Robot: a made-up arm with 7 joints.
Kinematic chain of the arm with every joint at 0, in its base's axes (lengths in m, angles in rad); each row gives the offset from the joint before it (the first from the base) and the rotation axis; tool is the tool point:
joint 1: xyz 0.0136 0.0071 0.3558 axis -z
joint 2: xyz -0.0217 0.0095 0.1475 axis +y
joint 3: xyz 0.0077 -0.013 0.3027 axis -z
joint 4: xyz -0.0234 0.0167 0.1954 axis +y
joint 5: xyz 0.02 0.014 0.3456 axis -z
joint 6: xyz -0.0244 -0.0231 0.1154 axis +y
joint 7: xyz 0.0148 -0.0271 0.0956 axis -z
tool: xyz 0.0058 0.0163 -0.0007
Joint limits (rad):
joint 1: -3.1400..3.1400
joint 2: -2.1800..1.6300
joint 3: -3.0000..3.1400
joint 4: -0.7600..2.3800
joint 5: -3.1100..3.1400
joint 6: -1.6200..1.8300
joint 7: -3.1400..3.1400
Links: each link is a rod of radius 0.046 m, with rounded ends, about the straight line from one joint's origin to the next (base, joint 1, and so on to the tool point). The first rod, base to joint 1, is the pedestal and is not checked.
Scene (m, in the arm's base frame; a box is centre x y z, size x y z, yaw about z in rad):
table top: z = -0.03
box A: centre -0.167 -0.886 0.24 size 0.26 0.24 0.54 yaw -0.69
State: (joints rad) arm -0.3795 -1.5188 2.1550 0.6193 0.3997 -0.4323 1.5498
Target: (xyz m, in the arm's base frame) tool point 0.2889 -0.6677 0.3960
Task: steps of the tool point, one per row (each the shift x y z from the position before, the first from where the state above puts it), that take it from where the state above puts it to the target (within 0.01 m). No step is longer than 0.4 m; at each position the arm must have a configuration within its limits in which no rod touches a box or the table.
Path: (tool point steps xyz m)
1: 0.1988 -0.1894 0.2672
2: 0.2821 -0.0641 0.2538
3: 0.2992 0.0885 0.2131
4: 0.0879 -0.0781 -0.1755
5: 0.0948 -0.0180 -0.1988
6: 0.0892 0.0518 -0.1982
7: 0.0700 0.1177 -0.1710

